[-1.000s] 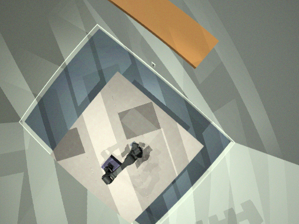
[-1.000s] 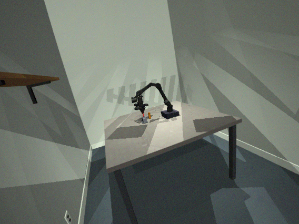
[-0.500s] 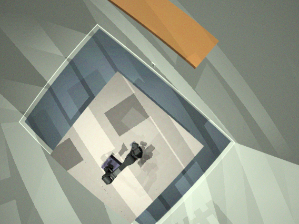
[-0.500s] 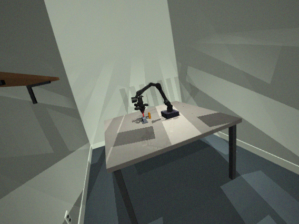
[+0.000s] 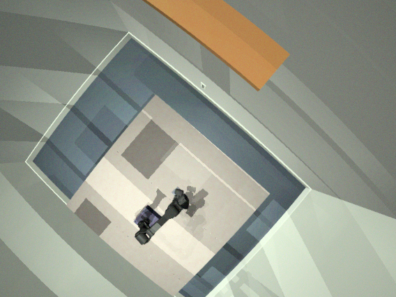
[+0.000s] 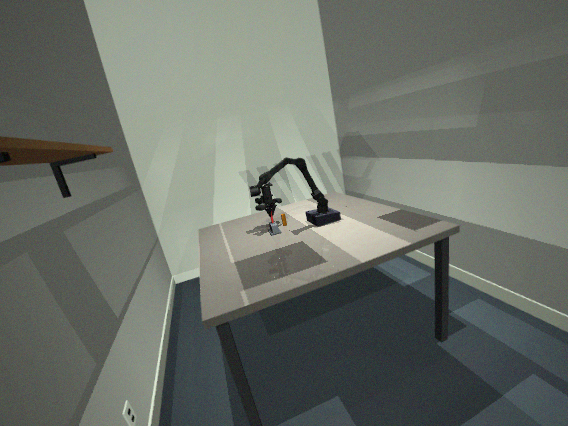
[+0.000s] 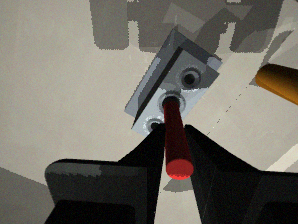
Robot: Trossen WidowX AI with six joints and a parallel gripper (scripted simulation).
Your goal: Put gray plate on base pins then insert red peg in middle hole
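My gripper tip is 6 cm above the gray plate. Also, from my gripper tip: red peg (right at my gripper tip); orange object (11 cm behind, 6 cm to the right, 7 cm below).
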